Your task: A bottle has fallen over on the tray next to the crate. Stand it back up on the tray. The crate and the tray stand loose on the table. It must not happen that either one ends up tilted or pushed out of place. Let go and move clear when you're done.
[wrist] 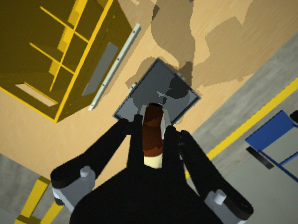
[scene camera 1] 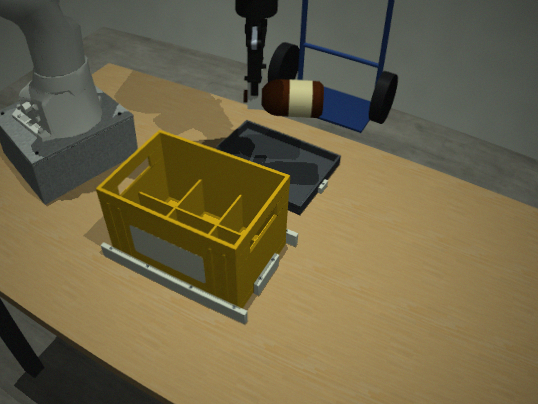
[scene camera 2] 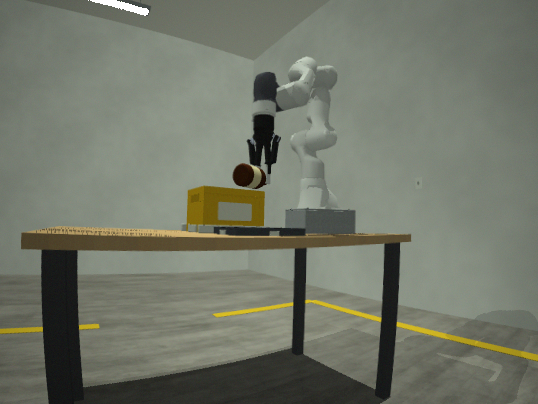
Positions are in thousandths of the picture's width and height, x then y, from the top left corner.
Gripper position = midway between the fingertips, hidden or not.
my gripper: wrist 515,507; scene camera 1 475,254; scene camera 2 488,457
yellow crate: wrist 119,158; scene camera 1 356,444; scene camera 2 404,511
